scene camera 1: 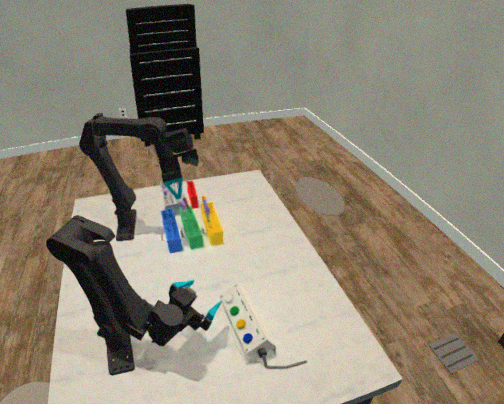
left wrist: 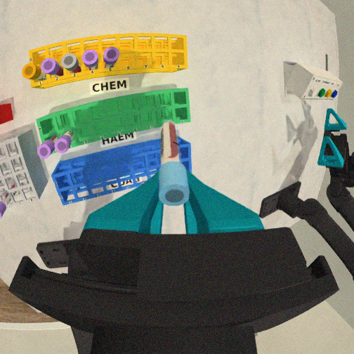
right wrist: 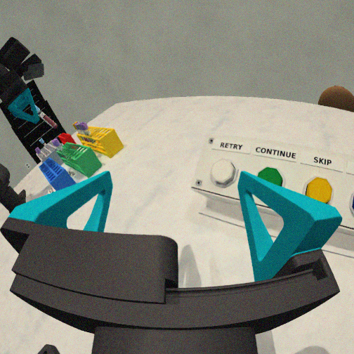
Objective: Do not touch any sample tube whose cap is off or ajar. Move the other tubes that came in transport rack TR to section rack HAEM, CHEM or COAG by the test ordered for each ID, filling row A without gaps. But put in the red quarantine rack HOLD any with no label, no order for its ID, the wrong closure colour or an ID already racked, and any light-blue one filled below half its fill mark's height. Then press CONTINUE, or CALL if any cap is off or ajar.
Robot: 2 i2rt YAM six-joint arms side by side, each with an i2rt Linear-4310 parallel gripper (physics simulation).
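Frame: origin at the left arm's base, x ahead, y left, z up, level; millimetres.
Where they show: left gripper, fingertip midpoint: (scene camera 1: 178,198); right gripper, fingertip midpoint: (scene camera 1: 206,291); left arm's base, link origin: (scene camera 1: 126,225); right arm's base, link origin: (scene camera 1: 119,343).
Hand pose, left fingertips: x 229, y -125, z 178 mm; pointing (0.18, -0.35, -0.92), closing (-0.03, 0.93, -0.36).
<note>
Each offset is from my left fingertips to the top centre of the thing.
My left gripper (scene camera 1: 176,195) (left wrist: 173,177) (right wrist: 37,120) is shut on a light-blue-capped tube (left wrist: 173,182) with dark red contents, held in the air; its ID is unreadable. In the left wrist view it overlaps the right end of blue COAG {dx -45, dy +22, dz -120 mm} (left wrist: 70,192) (scene camera 1: 171,232). Green HAEM {dx +31, dy +29, dz -120 mm} (left wrist: 100,112) (scene camera 1: 192,230) holds two purple-capped tubes. Yellow CHEM {dx +111, dy +37, dz -120 mm} (left wrist: 183,52) (scene camera 1: 214,225) holds purple-, grey- and amber-capped tubes. Grey-white TR (left wrist: 34,160) and red HOLD (left wrist: 5,113) (scene camera 1: 192,194) are partly cut off there. My right gripper (scene camera 1: 206,292) (right wrist: 174,178) is open beside the green CONTINUE button (right wrist: 270,176) (scene camera 1: 234,310).
The white button box {dx +149, dy -458, dz -94 mm} (scene camera 1: 257,332) (left wrist: 300,80) also carries white RETRY (right wrist: 223,172), yellow SKIP (right wrist: 318,190) and a blue button {dx +140, dy -536, dz -103 mm} (scene camera 1: 247,338); its cable runs over the table. A purple cap (left wrist: 2,208) shows at the transport rack's edge. A black cabinet (scene camera 1: 167,75) stands behind the table.
</note>
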